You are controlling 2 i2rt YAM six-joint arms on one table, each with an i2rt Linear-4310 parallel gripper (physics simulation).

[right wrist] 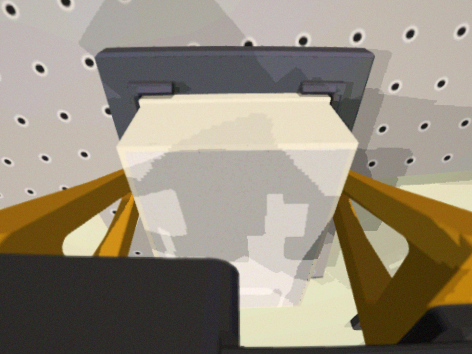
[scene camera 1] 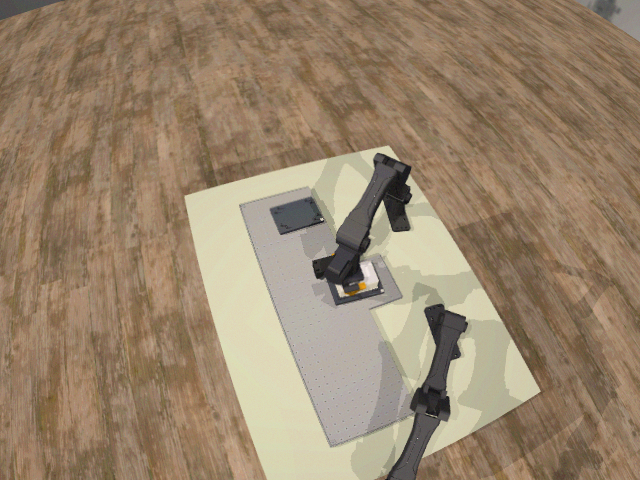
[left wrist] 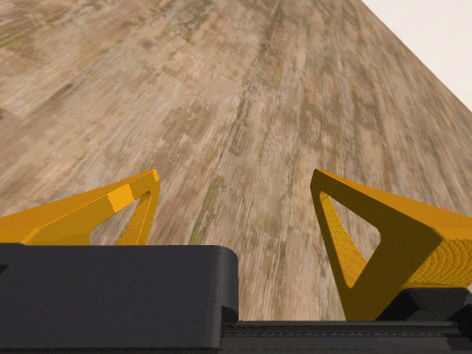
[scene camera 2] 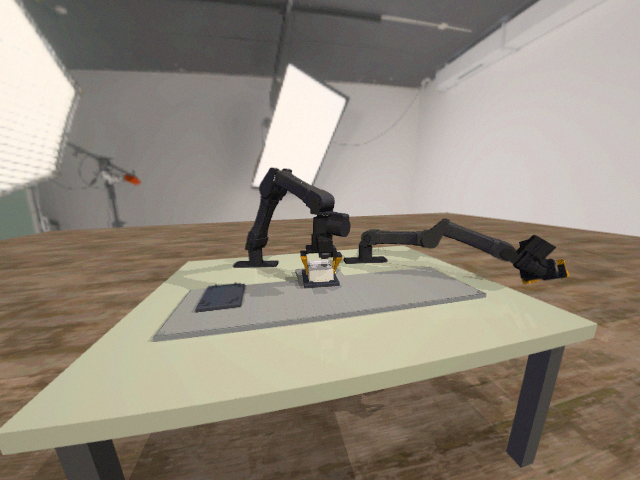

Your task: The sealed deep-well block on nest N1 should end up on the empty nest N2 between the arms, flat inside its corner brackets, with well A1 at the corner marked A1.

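Where they show: left gripper, fingertip midpoint: (left wrist: 235, 177) (scene camera 2: 552, 277); right gripper, fingertip midpoint: (right wrist: 235, 175) (scene camera 1: 347, 281) (scene camera 2: 320, 274); left arm's base at its link origin: (scene camera 1: 441, 333) (scene camera 2: 365, 260); right arm's base at its link origin: (scene camera 1: 395, 210) (scene camera 2: 256, 264).
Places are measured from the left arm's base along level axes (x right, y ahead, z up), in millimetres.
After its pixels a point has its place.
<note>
The sealed deep-well block (scene camera 1: 370, 273) {y 192, x 231, z 67 mm} (scene camera 2: 320, 274) {y 301, x 233, z 51 mm} (right wrist: 241, 116) {y 301, x 231, z 45 mm}, cream-white with a clear seal on top, stands upright on the dark nest N2 (scene camera 1: 339, 299) {y 302, x 181, z 27 mm} (scene camera 2: 318, 284) {y 320, x 241, z 23 mm} (right wrist: 234, 67) {y 314, x 228, z 25 mm} between the arm bases. Its far edge sits against two corner brackets. My right gripper (scene camera 1: 357, 285) {y 266, x 231, z 40 mm} (scene camera 2: 320, 263) {y 266, x 231, z 40 mm} (right wrist: 235, 175) {y 266, x 231, z 40 mm} is open, with one orange finger on each side of the block. The other dark nest, N1 (scene camera 1: 296, 214) {y 372, x 541, z 25 mm} (scene camera 2: 221, 296) {y 389, x 541, z 25 mm}, lies bare at the far end of the board. My left gripper (scene camera 2: 541, 276) {y 303, x -659, z -2 mm} (left wrist: 235, 177) {y 303, x -659, z -2 mm} is open and empty, stretched out past the table's edge over the floor.
The right arm arches over the board's middle. A light panel and a stand are behind the table.
</note>
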